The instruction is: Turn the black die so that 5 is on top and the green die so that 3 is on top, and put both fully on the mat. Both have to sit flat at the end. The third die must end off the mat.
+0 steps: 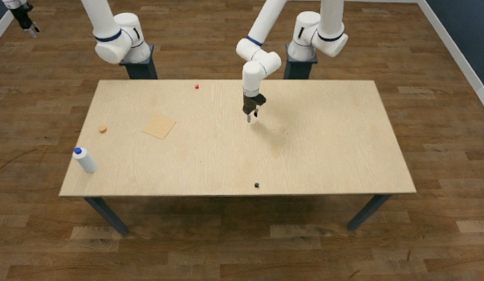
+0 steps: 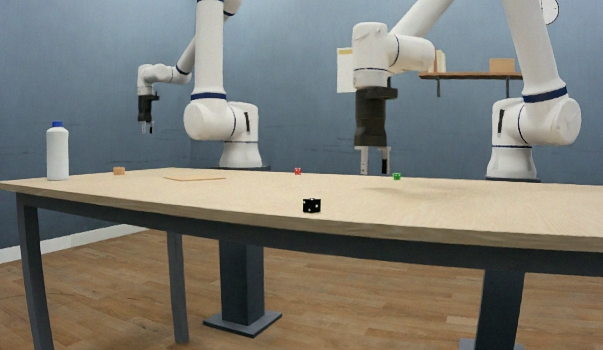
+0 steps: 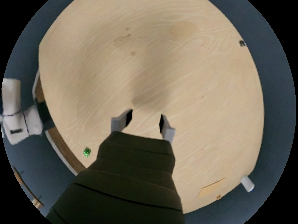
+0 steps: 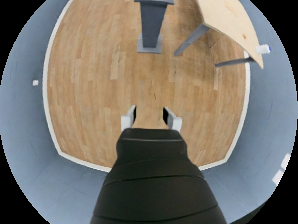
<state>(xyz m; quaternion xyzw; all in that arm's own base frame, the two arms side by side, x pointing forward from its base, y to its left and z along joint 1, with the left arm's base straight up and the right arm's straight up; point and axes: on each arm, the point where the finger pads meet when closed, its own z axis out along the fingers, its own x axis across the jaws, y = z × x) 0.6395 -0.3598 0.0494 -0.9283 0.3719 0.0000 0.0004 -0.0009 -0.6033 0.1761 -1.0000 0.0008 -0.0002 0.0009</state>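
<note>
Right now my left hand is 400 mm short of the black die and 40 mm above it. Also, from my left hand: green die 240 mm behind, 40 mm below, 10 mm to the left; tan mat 530 mm to the right, 50 mm below, 10 mm ahead; red die 330 mm to the right, 290 mm behind, 40 mm below.
</note>
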